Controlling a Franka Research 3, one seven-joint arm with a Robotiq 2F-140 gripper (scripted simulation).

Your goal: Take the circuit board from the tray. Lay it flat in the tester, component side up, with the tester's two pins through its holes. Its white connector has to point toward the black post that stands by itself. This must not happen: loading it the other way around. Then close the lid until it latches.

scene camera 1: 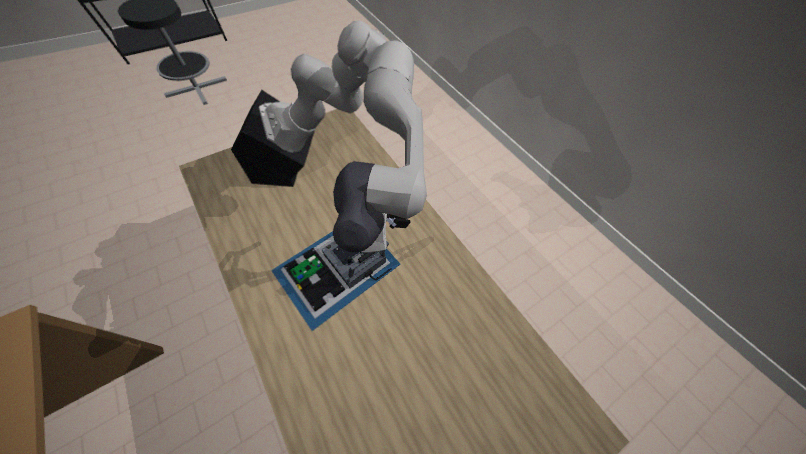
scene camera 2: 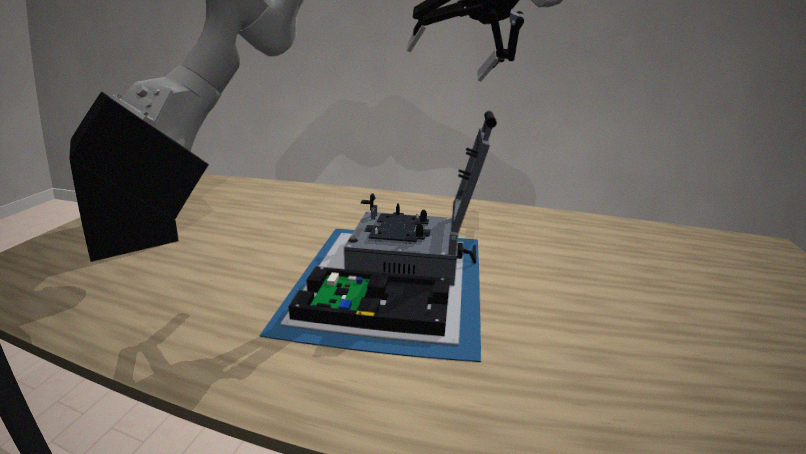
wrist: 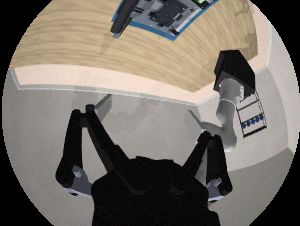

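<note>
A green circuit board is here in the pictures, and a grey tester too. The pictures also show my gripper, and the wrist view has my gripper in it as well.
</note>
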